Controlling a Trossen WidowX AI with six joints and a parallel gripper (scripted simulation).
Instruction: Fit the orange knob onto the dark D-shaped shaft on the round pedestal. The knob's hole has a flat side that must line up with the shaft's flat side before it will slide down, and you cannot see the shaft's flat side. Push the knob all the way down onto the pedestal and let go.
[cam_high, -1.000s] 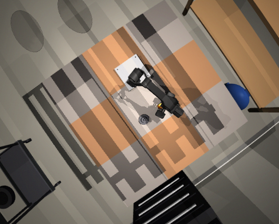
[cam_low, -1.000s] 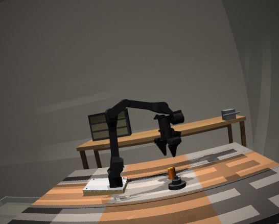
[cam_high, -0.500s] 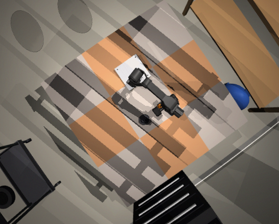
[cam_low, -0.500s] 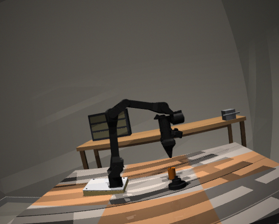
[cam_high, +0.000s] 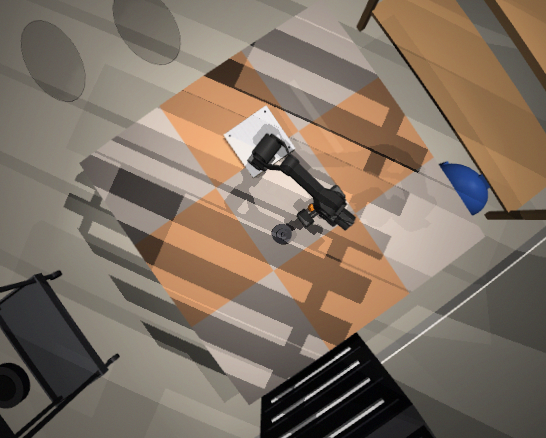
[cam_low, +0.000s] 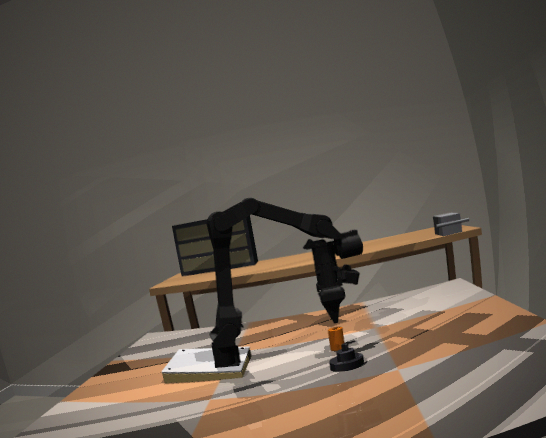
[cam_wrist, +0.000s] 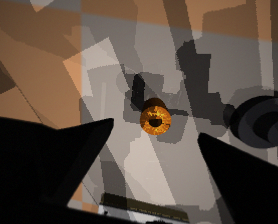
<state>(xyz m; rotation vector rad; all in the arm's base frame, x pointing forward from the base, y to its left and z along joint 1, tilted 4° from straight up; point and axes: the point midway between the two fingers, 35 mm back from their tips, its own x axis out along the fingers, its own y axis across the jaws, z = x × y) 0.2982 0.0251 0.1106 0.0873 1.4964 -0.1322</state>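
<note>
Now: the orange knob 6 cm below my gripper tip. Round my gripper tip: round dark pedestal 17 cm to the right, 6 cm below, 2 cm behind.
</note>
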